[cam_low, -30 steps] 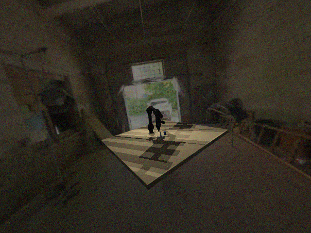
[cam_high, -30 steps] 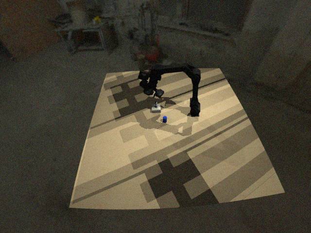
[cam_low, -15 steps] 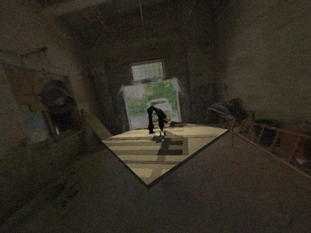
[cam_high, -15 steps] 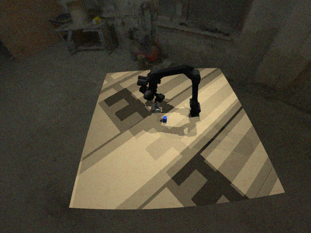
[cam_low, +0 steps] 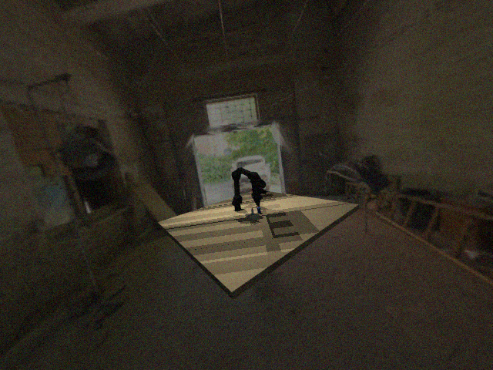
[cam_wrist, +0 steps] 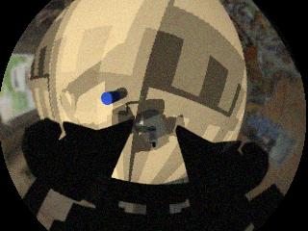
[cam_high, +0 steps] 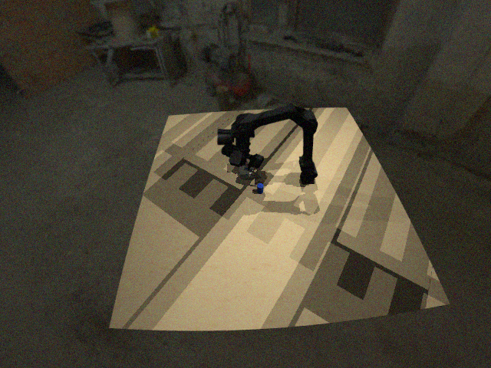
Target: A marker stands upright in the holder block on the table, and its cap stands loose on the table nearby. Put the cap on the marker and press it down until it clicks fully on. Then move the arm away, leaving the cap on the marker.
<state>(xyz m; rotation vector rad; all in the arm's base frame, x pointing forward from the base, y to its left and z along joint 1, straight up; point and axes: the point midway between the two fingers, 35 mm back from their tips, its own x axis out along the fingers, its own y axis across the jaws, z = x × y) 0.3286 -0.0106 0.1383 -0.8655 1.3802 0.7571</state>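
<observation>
Right now my gripper tip is 80 mm past the blue cap, 70 mm to the right of it and 80 mm above it. Round my gripper tip: pale holder block (20 mm behind, 50 mm to the right, 90 mm below).
</observation>
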